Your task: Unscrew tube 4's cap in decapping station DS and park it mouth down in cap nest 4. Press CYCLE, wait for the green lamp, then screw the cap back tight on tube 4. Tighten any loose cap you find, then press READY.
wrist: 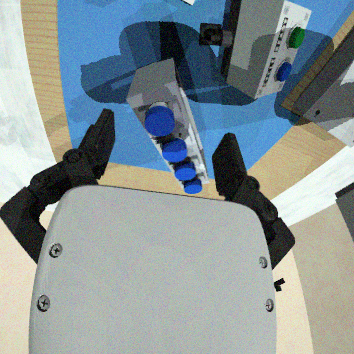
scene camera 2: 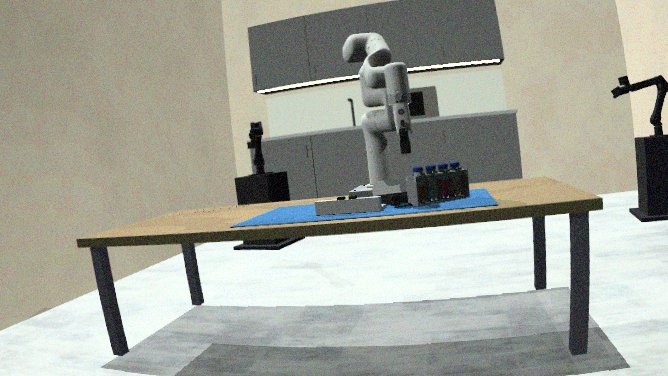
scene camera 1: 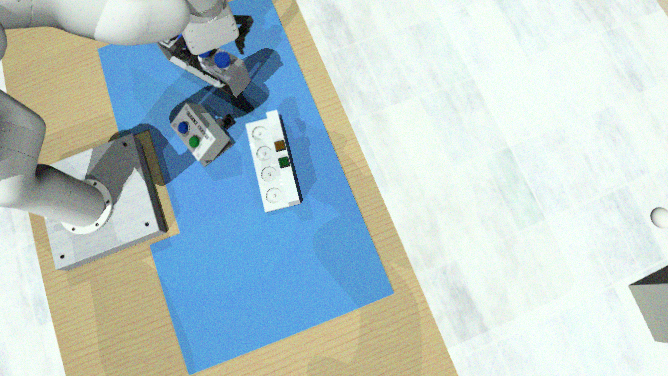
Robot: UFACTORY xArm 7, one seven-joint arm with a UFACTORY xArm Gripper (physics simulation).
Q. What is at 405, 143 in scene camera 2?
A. My gripper.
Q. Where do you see a grey button box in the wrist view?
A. At 257, 58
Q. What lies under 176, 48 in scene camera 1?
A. My gripper.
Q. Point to a grey button box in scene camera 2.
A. At 394, 191
